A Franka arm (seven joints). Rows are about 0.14 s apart.
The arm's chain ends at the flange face. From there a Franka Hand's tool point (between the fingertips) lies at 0.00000 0.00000 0.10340 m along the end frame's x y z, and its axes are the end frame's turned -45 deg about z.
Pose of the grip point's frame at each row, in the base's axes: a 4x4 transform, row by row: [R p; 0 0 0 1], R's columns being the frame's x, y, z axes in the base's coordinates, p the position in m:
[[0.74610 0.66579 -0.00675 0.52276], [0.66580 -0.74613 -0.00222 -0.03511], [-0.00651 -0.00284 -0.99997 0.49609], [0 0 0 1]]
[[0.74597 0.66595 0.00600 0.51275], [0.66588 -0.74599 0.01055 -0.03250], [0.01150 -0.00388 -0.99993 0.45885], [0 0 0 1]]
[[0.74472 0.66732 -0.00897 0.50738], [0.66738 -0.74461 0.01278 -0.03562], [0.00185 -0.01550 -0.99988 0.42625], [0 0 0 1]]
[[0.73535 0.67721 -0.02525 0.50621], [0.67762 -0.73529 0.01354 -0.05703], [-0.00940 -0.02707 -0.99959 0.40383], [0 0 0 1]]
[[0.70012 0.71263 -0.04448 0.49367], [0.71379 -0.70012 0.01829 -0.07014], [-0.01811 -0.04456 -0.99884 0.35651], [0 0 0 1]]
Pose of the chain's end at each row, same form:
[[0.99836 -0.05679 -0.00675 0.52346], [-0.05680 -0.99839 -0.00222 -0.03488], [-0.00661 0.00260 -0.99997 0.59949], [0 0 0 1]]
[[0.99838 -0.05658 0.00600 0.51213], [-0.05665 -0.99834 0.01055 -0.03359], [0.00539 -0.01088 -0.99993 0.56224], [0 0 0 1]]
[[0.99846 -0.05473 -0.00897 0.50831], [-0.05461 -0.99843 0.01278 -0.03694], [-0.00965 -0.01227 -0.99988 0.52964], [0 0 0 1]]
[[0.99883 -0.04111 -0.02525 0.50882], [-0.04078 -0.99908 0.01354 -0.05843], [-0.02579 -0.01249 -0.99959 0.50719], [0 0 0 1]]
[[0.99897 0.00885 -0.04448 0.49827], [0.00967 -0.99979 0.01829 -0.07203], [-0.04431 -0.01870 -0.99884 0.45979], [0 0 0 1]]

